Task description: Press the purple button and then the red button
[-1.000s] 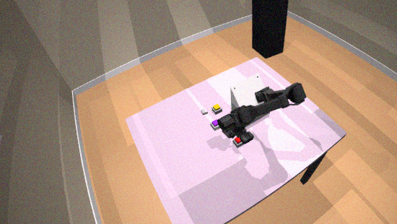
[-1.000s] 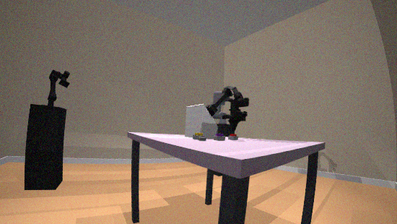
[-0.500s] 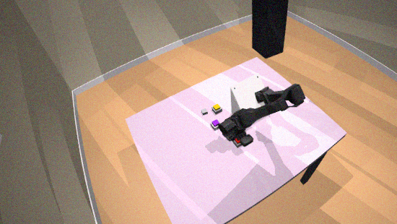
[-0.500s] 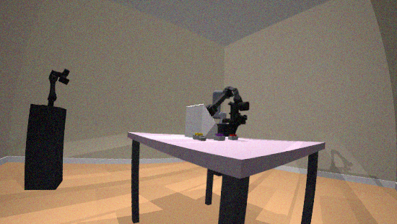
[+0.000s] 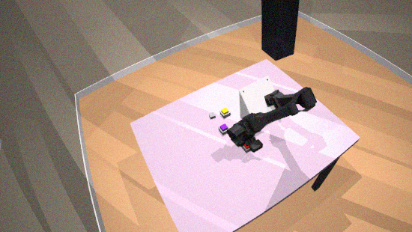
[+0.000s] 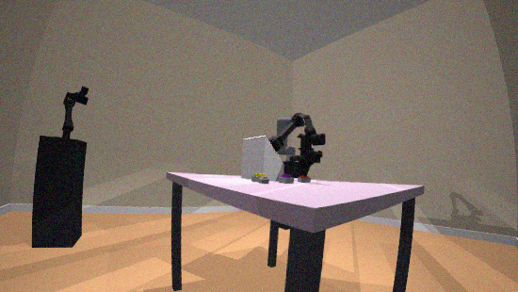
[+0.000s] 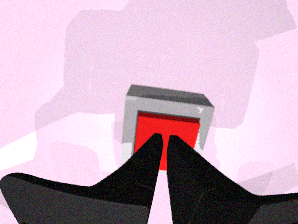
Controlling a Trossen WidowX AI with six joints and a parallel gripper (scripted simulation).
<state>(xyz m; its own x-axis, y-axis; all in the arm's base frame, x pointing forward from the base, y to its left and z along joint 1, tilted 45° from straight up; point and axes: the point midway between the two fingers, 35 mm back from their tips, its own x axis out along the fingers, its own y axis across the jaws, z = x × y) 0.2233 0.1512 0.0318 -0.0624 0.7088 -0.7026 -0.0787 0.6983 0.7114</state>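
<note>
Right now my gripper tip is 1 cm above the red button. The rest, counted from my gripper tip: block: 6 cm ahead, 30 cm to the right, 2 cm below; then yellow button: 1 cm behind, 27 cm to the right; then purple button: 5 cm ahead, 17 cm to the right.
</note>
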